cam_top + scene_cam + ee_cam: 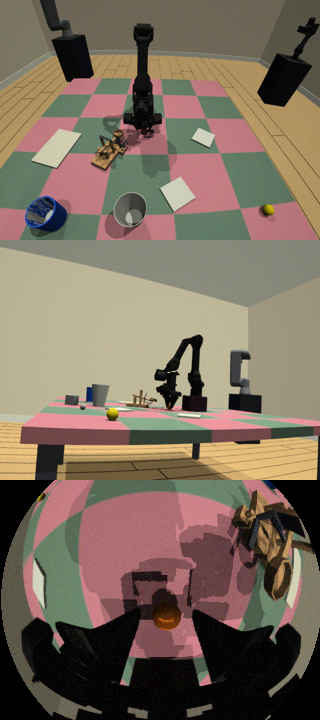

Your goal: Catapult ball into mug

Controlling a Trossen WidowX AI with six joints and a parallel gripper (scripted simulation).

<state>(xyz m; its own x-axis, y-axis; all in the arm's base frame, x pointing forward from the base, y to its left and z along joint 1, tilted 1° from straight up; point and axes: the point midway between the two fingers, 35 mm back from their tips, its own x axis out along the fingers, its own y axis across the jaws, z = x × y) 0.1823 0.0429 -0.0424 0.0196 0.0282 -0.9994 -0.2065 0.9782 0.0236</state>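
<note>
Right now the wooden catapult is 14 cm ahead of my gripper tip, 10 cm to the right of it and 4 cm above it. From my gripper tip the other things lie so: blue mug (48 cm ahead, 20 cm to the right, 2 cm above); grey cup (41 cm ahead, 7 cm to the left, 2 cm above); orange ball (right at my gripper tip).
</note>
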